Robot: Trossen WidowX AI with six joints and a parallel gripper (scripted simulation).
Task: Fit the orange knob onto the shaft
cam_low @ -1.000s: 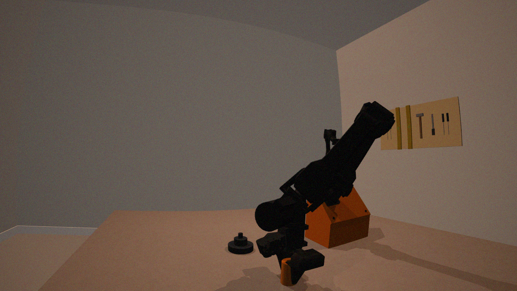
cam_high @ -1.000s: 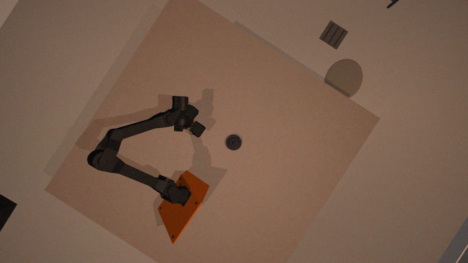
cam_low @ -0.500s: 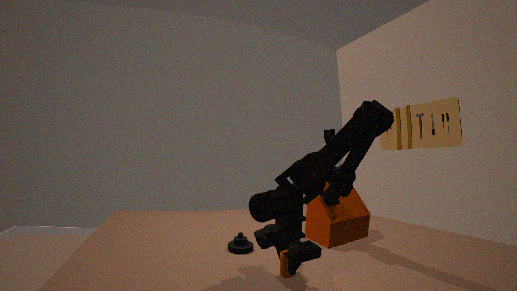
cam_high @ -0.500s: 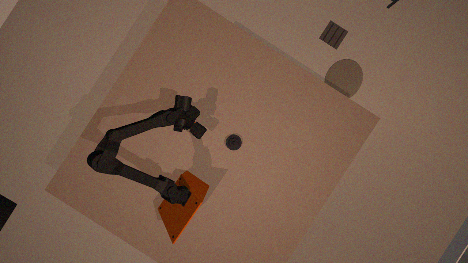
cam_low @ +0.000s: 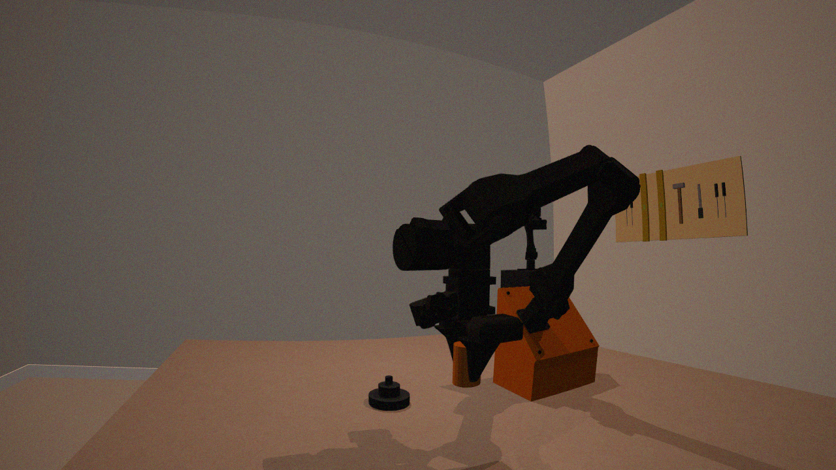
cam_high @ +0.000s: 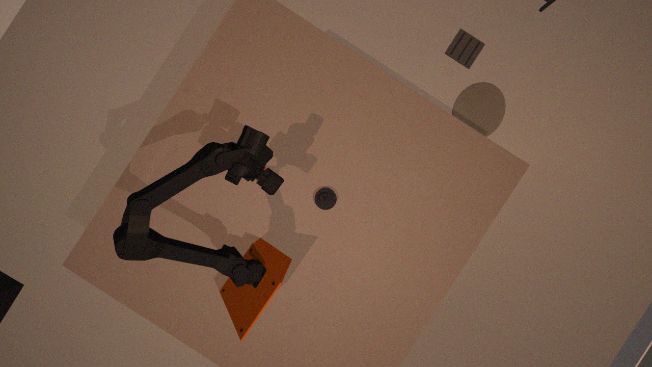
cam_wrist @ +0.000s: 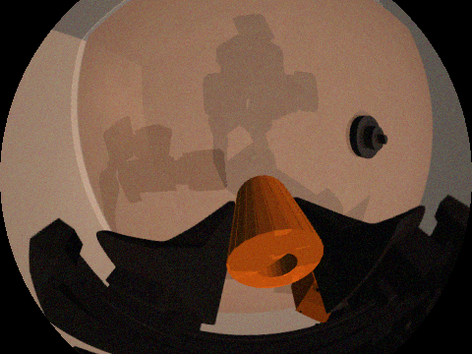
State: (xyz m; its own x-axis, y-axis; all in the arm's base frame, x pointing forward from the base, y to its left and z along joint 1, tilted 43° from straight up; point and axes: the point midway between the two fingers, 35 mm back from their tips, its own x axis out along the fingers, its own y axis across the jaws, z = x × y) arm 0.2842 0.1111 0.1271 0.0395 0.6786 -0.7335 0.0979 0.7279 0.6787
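My gripper tip is 240 mm to the left of the round pedestal, 100 mm above it and 30 mm short of it. The rest, counted from my gripper tip: orange knob (20 mm above).
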